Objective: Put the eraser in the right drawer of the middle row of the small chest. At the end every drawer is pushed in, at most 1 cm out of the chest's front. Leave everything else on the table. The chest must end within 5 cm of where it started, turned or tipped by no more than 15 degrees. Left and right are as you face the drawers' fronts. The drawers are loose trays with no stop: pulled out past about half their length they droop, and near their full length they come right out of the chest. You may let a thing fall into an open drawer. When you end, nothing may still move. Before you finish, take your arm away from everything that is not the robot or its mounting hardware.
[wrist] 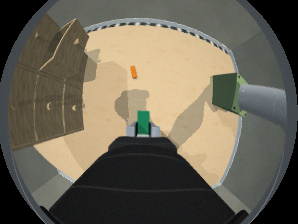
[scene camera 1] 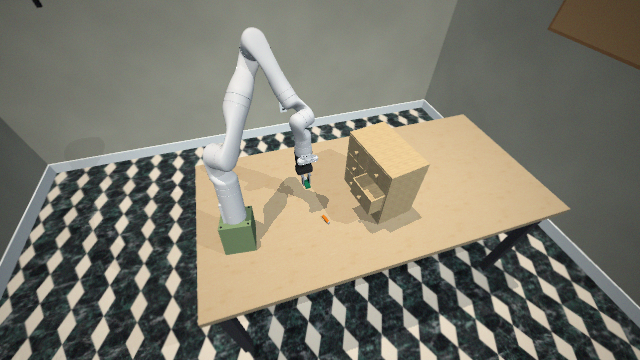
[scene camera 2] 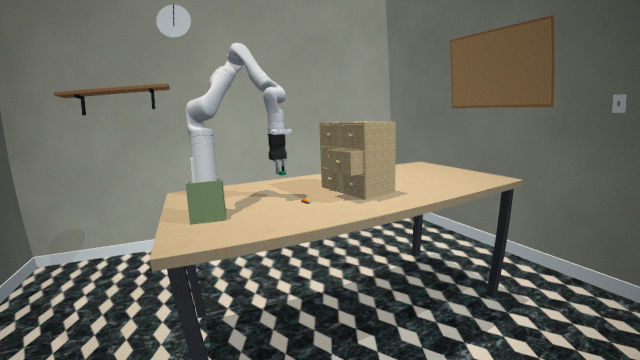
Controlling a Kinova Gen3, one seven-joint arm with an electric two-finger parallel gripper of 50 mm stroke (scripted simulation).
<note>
In view: the gripper (wrist: pixel 143 127), a wooden chest (scene camera 1: pixel 403 164), a drawer (wrist: pixel 70 41) and a drawer (wrist: pixel 72 112).
The wooden chest shows as well in scene camera 2 (scene camera 2: pixel 379 148).
</note>
